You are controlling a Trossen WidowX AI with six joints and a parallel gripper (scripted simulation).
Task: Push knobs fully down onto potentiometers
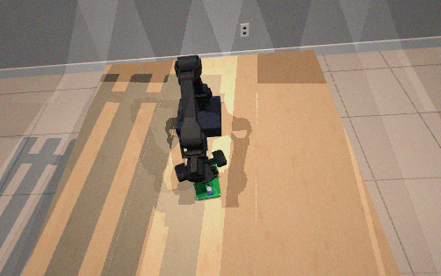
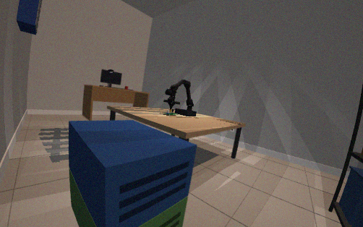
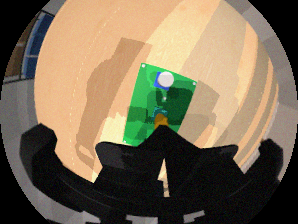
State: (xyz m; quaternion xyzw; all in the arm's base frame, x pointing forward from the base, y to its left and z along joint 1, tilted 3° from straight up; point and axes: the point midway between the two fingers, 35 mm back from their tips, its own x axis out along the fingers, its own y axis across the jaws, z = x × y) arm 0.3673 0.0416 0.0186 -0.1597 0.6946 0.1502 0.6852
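My gripper tip is now 10 mm above the orange knob.
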